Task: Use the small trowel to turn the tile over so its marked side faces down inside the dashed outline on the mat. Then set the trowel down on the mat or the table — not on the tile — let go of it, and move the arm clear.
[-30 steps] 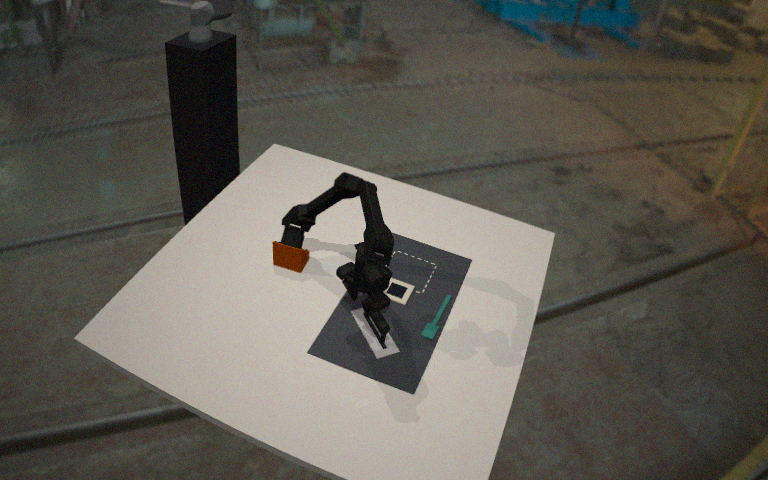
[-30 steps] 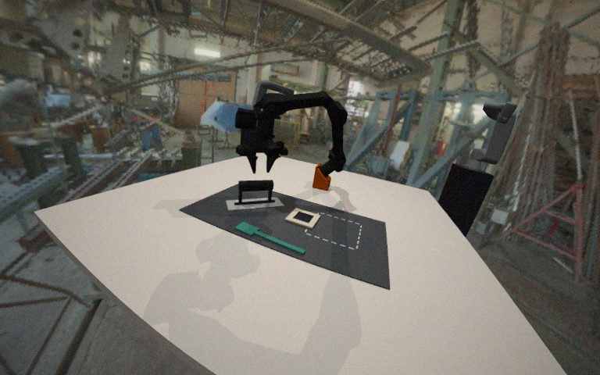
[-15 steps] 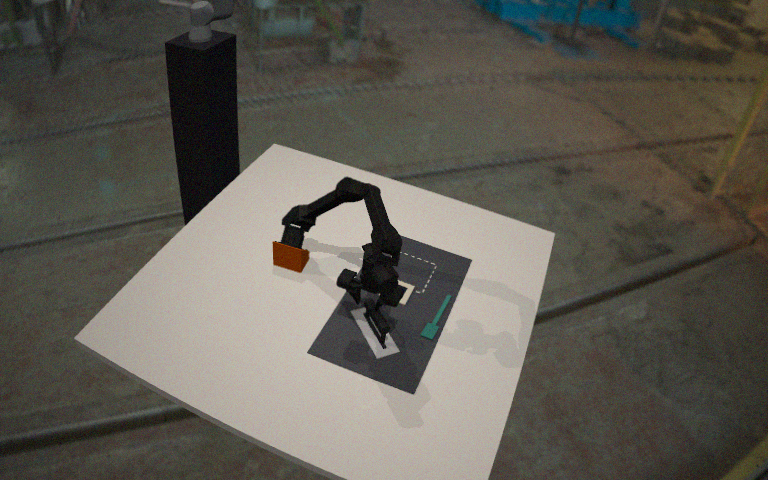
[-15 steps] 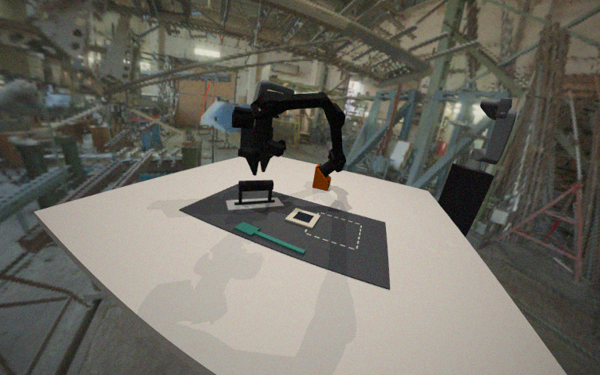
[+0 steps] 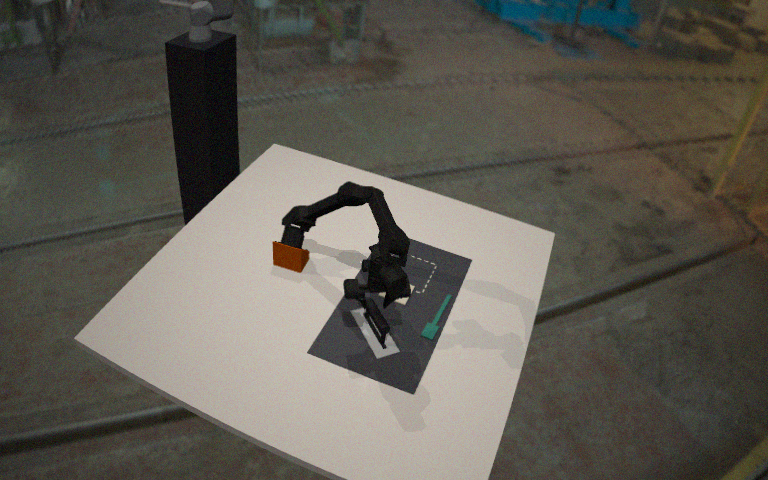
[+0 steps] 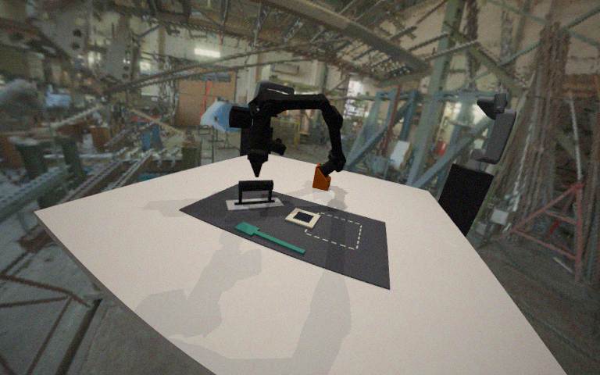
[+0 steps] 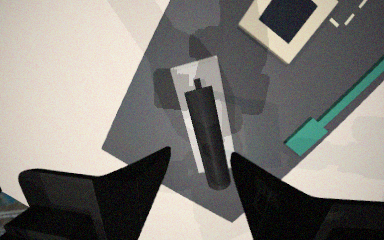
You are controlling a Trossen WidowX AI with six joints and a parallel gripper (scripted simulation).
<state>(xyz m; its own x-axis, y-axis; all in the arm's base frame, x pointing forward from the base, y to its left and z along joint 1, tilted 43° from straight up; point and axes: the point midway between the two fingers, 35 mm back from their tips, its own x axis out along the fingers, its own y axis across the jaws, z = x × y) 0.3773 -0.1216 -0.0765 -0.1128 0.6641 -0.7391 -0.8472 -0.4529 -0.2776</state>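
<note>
The trowel lies 10 mm behind my gripper tip, 20 mm to the left of it and 70 mm below it. From my gripper tip the other things lie so: beige square tile (10 mm ahead, 200 mm to the left, 100 mm below); dark mat (30 mm ahead, 150 mm to the left, 130 mm below).
</note>
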